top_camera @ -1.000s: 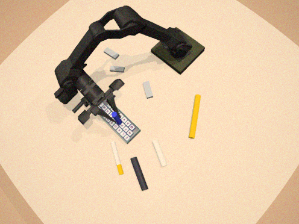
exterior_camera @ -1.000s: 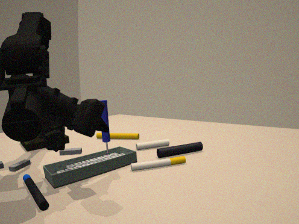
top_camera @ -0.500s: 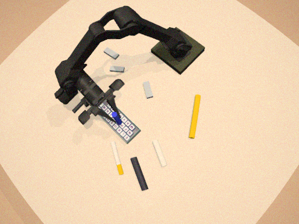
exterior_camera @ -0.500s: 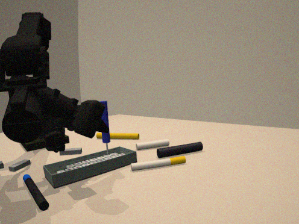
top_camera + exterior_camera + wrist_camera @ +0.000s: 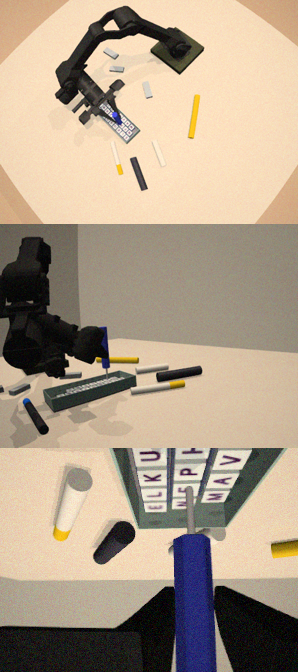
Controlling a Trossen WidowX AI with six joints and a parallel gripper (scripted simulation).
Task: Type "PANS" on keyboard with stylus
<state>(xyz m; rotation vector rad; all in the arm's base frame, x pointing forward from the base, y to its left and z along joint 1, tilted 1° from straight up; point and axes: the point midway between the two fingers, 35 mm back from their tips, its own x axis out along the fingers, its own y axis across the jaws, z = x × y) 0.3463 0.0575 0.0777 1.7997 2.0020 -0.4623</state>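
My gripper tip is now 90 mm to the right of the white-and-yellow marker, 90 mm short of it and 70 mm above it. Also, from my gripper tip: white rod: 160 mm to the left, 70 mm below, 40 mm behind; then stylus tip: 50 mm below; then stylus: 10 mm below.
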